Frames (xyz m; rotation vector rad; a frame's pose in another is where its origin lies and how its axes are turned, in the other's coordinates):
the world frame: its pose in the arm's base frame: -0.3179 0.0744 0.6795 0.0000 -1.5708 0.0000
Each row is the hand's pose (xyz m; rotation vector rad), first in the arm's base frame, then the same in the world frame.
Working: the arm's base frame: its pose in the world frame: -0.6795 -0.0744 -0.3179 0.0000 1.5708 0.0000

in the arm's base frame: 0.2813 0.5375 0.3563 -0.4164 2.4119 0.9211
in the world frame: -0.3232 0.4631 -0.5992 -0.3264 -2.0157 -0.8651
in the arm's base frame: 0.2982 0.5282 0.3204 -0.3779 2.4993 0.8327
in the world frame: -0.3591 0.4538 -0.6161 -0.2868 -1.9867 -0.7633
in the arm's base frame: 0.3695 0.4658 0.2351 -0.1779 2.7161 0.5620
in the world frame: -0.4444 0.3914 -0.6874 -0.2273 -1.9085 -0.4379
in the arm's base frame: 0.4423 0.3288 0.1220 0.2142 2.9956 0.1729
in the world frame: -0.5575 0.2544 -0.7602 -0.2058 -1.6995 0.0220
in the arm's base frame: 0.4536 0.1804 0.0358 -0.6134 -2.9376 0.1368
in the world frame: -0.6437 0.1060 -0.7715 -0.2457 -1.4075 0.3867
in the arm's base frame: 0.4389 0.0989 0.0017 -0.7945 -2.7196 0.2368
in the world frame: -0.6778 0.0245 -0.7568 -0.2971 -1.2209 0.5493
